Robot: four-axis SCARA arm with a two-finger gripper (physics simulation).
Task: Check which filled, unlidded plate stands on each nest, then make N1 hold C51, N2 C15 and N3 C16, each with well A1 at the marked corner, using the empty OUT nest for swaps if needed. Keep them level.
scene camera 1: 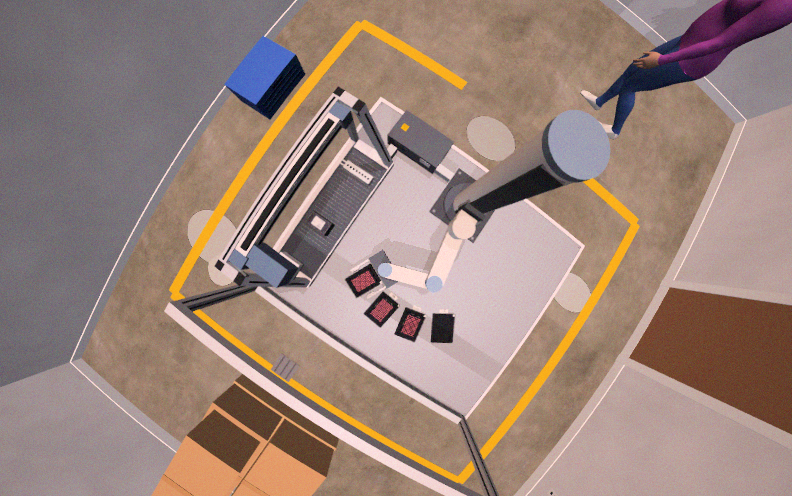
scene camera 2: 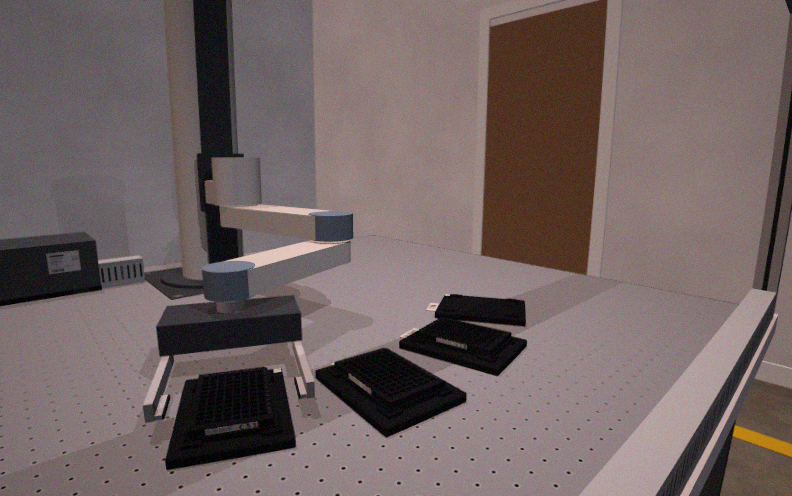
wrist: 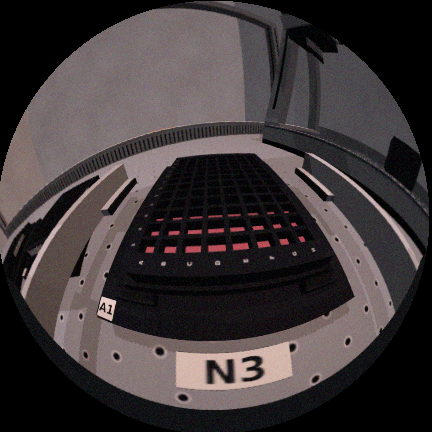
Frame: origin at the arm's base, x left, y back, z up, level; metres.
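Where they show: gripper, fingertip midpoint: (scene camera 1: 359,284) (scene camera 2: 233,401) (wrist: 215,159).
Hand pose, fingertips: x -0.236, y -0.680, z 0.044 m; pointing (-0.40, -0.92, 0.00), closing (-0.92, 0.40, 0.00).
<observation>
Things, the pixels of their centre, and the offset from my fingertips. "pt": a spot on its surface instead. Level surfaces: height alone.
- black plate with red wells, body centre: (wrist: 220,188) (scene camera 2: 233,400) (scene camera 1: 363,281) dx +0.009, dy +0.024, dz -0.012 m
- nest N3 at the middle of its body: (wrist: 220,201) (scene camera 2: 233,408) (scene camera 1: 363,280) dx +0.009, dy +0.024, dz -0.022 m
- A1 tag at a spot on its surface: (wrist: 106,308) pt dx +0.089, dy +0.071, dz -0.019 m
- second filled plate at the middle of its body: (scene camera 2: 387,376) (wrist: 61,211) (scene camera 1: 381,310) dx +0.178, dy -0.050, dz -0.012 m
- third filled plate at the middle of its body: (scene camera 2: 463,336) (scene camera 1: 410,325) dx +0.354, dy -0.032, dz -0.012 m
- empty OUT nest at the middle of its body: (scene camera 2: 481,307) (scene camera 1: 442,328) dx +0.516, dy +0.050, dz -0.022 m
- table at its surface level: dz -0.031 m
A black plate with red wells (scene camera 1: 362,281) (scene camera 2: 233,397) (wrist: 217,220) sits level on nest N3 (scene camera 2: 233,451) (wrist: 225,310). Its label seems to read C51 in scene camera 2. In the wrist view its A row and first column meet near the A1 tag (wrist: 106,308). My gripper (scene camera 2: 230,398) (wrist: 215,159) is open and empty, its fingers low on either side of this plate, apart from it. A second filled plate (scene camera 1: 382,309) (scene camera 2: 391,373) and a third filled plate (scene camera 1: 410,324) (scene camera 2: 474,334) sit on the neighbouring nests; their labels are unreadable. The empty OUT nest (scene camera 1: 442,327) (scene camera 2: 482,309) is at the row's end.
A gantry machine (scene camera 1: 286,186) stands along one side of the table (scene camera 1: 496,303) (scene camera 2: 526,444). A dark box (scene camera 1: 420,140) (scene camera 2: 46,269) is near the arm's column (scene camera 1: 520,163) (scene camera 2: 185,134). A raised rail (scene camera 2: 689,391) borders the table. A person (scene camera 1: 695,52) stands beyond the table.
</observation>
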